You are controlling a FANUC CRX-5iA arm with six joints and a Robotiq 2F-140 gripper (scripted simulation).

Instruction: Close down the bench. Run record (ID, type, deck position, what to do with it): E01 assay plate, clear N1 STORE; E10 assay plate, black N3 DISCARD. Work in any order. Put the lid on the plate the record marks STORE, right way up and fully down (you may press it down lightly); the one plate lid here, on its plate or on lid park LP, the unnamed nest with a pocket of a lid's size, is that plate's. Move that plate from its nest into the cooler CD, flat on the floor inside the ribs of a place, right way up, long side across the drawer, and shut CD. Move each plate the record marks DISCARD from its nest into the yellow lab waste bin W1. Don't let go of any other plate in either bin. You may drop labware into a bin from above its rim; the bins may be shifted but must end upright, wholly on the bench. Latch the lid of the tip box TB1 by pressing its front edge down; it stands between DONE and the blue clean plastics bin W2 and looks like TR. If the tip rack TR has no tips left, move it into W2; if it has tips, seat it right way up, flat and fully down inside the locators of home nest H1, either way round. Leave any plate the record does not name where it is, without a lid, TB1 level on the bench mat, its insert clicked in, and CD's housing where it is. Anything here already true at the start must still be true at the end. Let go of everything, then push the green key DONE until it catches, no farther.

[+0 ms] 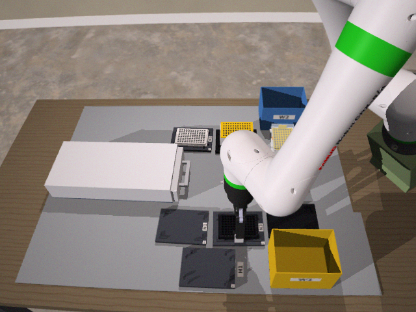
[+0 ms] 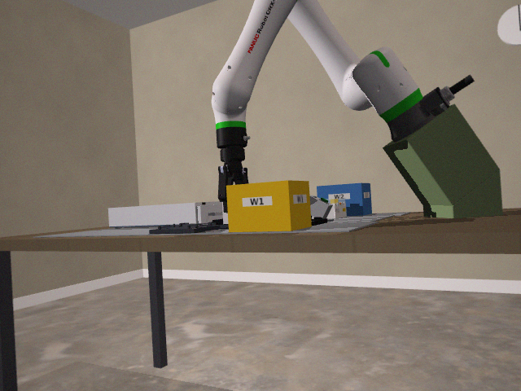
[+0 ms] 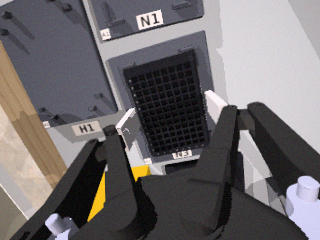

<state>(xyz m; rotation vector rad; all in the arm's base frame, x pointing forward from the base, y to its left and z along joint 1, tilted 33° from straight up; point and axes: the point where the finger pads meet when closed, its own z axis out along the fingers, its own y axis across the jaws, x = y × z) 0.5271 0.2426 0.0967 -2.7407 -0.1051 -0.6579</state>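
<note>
Now: the black plate 20 mm below my hand. Round my hand: black lid park (170 mm behind, 60 mm to the right, 30 mm below); home nest H1 (150 mm to the left, 70 mm ahead, 30 mm below); nest N3 (30 mm below).
</note>
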